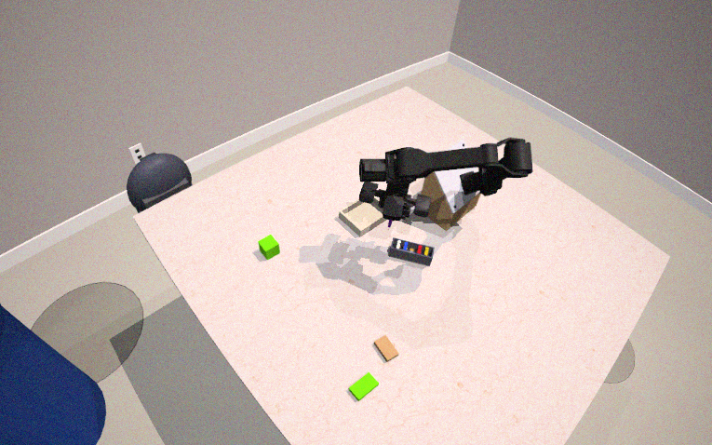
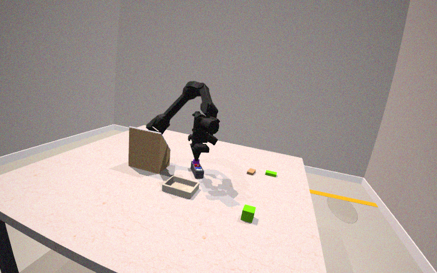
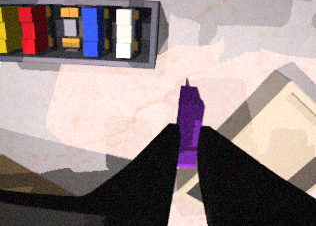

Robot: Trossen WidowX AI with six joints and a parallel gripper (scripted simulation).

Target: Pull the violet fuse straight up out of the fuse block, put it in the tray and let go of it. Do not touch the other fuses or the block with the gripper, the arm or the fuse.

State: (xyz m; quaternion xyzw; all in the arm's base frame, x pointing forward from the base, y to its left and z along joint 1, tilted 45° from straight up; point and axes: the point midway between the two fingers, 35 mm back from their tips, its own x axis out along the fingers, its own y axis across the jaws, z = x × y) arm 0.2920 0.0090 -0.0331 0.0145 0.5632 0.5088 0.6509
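Now: gripper tip 12 cm to the left of the tray and 10 cm above it. From my gripper tip the other things lie so: green cube 31 cm ahead, 15 cm to the right, 8 cm below; flat green block 32 cm to the left, 31 cm ahead, 9 cm below; violet fuse 1 cm below.
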